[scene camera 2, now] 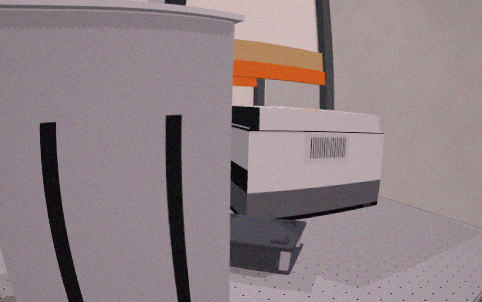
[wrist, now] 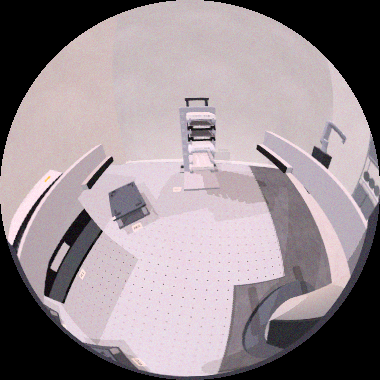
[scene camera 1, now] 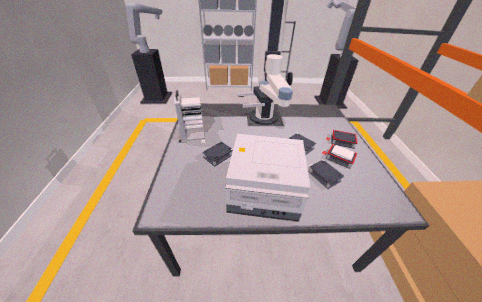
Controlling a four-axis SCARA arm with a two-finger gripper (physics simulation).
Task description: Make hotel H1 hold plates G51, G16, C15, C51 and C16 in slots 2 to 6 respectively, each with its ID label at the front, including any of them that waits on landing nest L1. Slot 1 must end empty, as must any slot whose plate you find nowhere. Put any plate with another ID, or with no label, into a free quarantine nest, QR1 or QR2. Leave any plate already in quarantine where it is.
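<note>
Hotel H1 stands at the table's far left corner. In the wrist view it is upright in the middle, with a white plate at the top, dark layers below it and another white item lower down. Its ID labels and exact slot filling are too small to read. My gripper is open and empty, its fingers pointing toward the hotel from a distance. Two red-rimmed nests stand at the right: the rear one looks dark on top, the nearer one holds a white plate. Landing nest L1 cannot be made out.
A large white instrument stands mid-table. Dark raised nests stand left, behind and right of it. A large grey panel blocks much of scene camera 2. The arm's base is at the rear.
</note>
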